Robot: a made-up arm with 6 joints.
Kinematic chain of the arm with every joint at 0, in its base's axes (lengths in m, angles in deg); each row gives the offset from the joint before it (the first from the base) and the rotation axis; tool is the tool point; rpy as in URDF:
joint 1: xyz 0 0 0.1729 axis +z
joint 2: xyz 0 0 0 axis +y
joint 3: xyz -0.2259 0 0.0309 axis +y
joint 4: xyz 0.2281 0 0.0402 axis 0.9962 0 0.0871
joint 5: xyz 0 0 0 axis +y
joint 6: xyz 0.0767 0 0.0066 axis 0.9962 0 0.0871
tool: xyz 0 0 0 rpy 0 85 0
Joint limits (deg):
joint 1: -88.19..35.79
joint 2: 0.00..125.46
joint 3: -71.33..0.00
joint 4: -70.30..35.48
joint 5: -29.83..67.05
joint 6: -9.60..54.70
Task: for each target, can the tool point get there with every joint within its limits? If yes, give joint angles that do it. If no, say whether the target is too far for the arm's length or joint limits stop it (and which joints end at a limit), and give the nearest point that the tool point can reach.
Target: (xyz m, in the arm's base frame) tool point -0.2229 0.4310 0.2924
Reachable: no: joint limits stop it (at a limit: joint 2, joint 3, joint 5) | nearest point -0.0975 0.1886 0.5067 | short by 0.347 m
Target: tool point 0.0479 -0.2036 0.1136
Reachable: yes | joints -78.65 102.85 -34.96 13.02 23.37 42.70
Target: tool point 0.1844 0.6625 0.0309
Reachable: no: too far | nearest point 0.2839 0.2490 0.1356 | short by 0.438 m
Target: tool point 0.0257 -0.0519 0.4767
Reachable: yes | joints -38.44 27.71 -62.02 -32.79 36.23 41.10
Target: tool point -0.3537 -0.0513 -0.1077
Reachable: no: joint limits stop it (at a limit: joint 1, joint 2, joint 4) | nearest point -0.0573 -0.0892 0.0740 | short by 0.350 m
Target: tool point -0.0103 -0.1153 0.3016
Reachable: yes | joints -70.20 34.64 -28.80 -49.69 56.01 -0.30
